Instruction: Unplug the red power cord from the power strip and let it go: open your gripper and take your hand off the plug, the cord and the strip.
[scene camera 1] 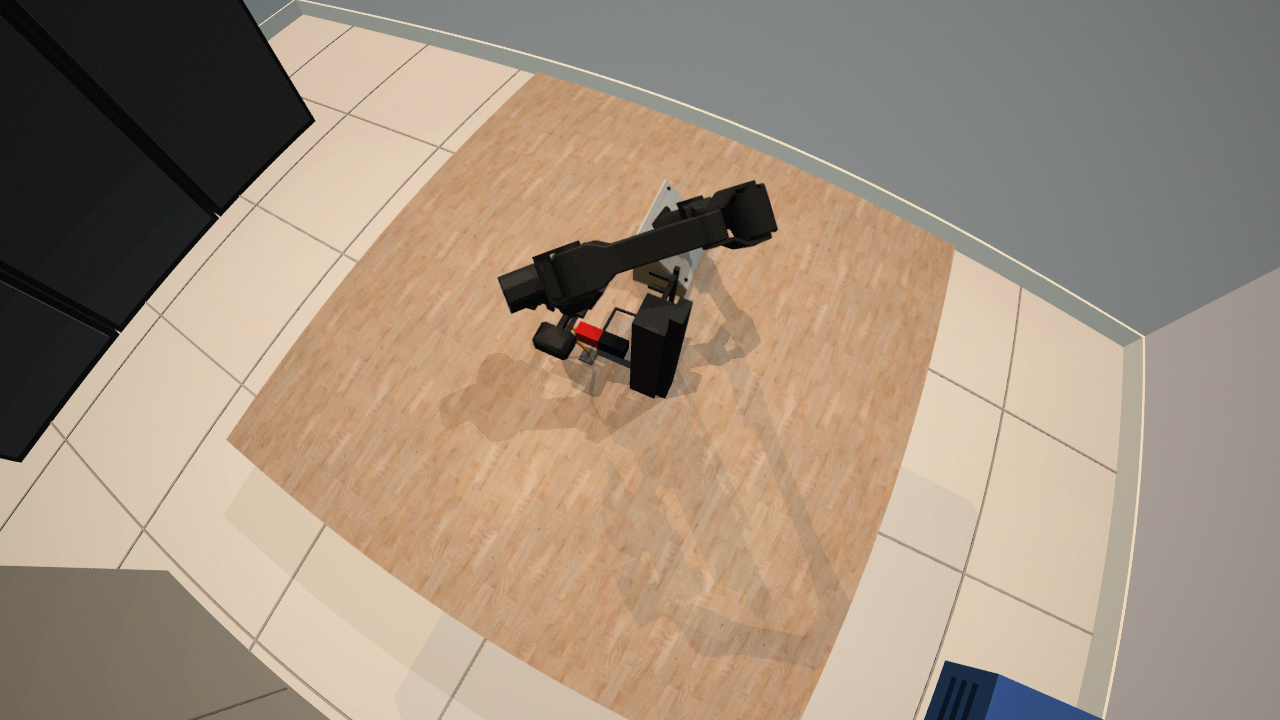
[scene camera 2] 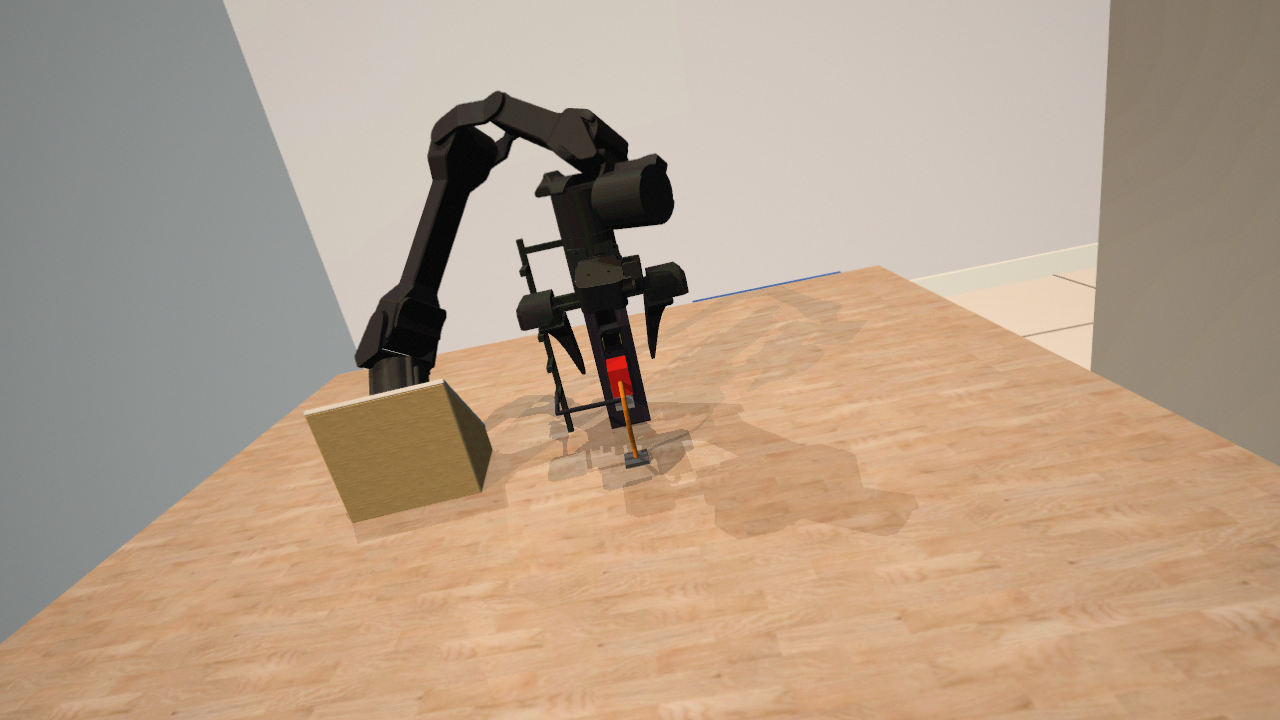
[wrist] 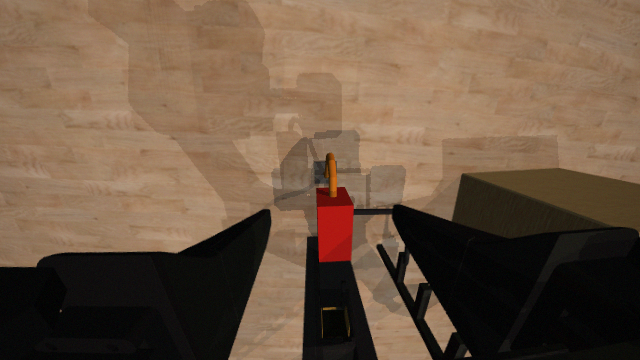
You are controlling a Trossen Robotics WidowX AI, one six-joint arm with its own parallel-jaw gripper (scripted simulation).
Labels:
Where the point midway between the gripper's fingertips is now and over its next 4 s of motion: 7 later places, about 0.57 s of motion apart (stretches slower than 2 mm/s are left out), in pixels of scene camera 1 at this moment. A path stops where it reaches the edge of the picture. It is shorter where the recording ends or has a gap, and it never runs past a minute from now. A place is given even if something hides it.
My gripper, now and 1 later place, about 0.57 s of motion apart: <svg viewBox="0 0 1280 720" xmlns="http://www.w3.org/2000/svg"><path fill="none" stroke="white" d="M578 327L554 314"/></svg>

